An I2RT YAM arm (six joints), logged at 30 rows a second.
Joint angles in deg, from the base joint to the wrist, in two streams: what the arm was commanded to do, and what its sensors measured. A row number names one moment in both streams.
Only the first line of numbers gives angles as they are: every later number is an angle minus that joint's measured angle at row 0.
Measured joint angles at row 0: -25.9, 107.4, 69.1, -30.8, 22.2, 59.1
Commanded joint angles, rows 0 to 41: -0.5, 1.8, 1.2, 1.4, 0.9, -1.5; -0.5, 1.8, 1.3, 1.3, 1.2, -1.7; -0.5, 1.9, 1.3, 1.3, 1.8, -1.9; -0.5, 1.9, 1.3, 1.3, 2.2, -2.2; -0.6, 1.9, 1.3, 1.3, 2.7, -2.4; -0.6, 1.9, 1.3, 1.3, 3.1, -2.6; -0.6, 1.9, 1.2, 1.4, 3.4, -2.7; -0.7, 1.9, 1.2, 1.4, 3.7, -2.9; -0.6, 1.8, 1.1, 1.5, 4.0, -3.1; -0.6, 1.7, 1.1, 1.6, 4.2, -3.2; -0.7, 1.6, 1.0, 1.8, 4.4, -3.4; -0.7, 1.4, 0.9, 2.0, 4.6, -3.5; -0.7, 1.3, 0.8, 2.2, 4.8, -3.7; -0.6, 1.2, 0.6, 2.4, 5.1, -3.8; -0.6, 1.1, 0.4, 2.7, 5.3, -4.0; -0.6, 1.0, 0.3, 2.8, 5.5, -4.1; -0.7, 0.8, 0.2, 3.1, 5.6, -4.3; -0.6, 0.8, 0.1, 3.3, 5.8, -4.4; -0.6, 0.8, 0.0, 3.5, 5.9, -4.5; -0.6, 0.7, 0.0, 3.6, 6.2, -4.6; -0.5, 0.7, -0.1, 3.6, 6.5, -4.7; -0.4, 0.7, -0.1, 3.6, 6.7, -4.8; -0.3, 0.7, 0.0, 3.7, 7.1, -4.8; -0.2, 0.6, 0.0, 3.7, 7.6, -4.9; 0.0, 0.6, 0.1, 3.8, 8.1, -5.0; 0.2, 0.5, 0.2, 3.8, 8.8, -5.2; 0.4, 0.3, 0.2, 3.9, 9.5, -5.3; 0.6, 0.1, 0.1, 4.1, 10.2, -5.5; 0.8, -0.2, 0.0, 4.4, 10.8, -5.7; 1.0, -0.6, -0.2, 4.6, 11.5, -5.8; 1.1, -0.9, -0.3, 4.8, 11.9, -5.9; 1.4, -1.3, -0.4, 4.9, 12.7, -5.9; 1.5, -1.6, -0.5, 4.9, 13.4, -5.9; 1.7, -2.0, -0.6, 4.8, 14.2, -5.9; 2.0, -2.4, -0.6, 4.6, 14.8, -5.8; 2.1, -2.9, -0.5, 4.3, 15.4, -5.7; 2.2, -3.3, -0.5, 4.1, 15.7, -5.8; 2.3, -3.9, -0.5, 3.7, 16.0, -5.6; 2.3, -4.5, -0.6, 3.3, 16.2, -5.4; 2.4, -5.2, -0.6, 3.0, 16.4, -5.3; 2.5, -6.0, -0.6, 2.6, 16.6, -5.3; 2.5, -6.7, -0.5, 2.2, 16.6, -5.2
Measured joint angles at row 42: 2.1, -2.9, -0.2, 3.5, 13.0, -5.4
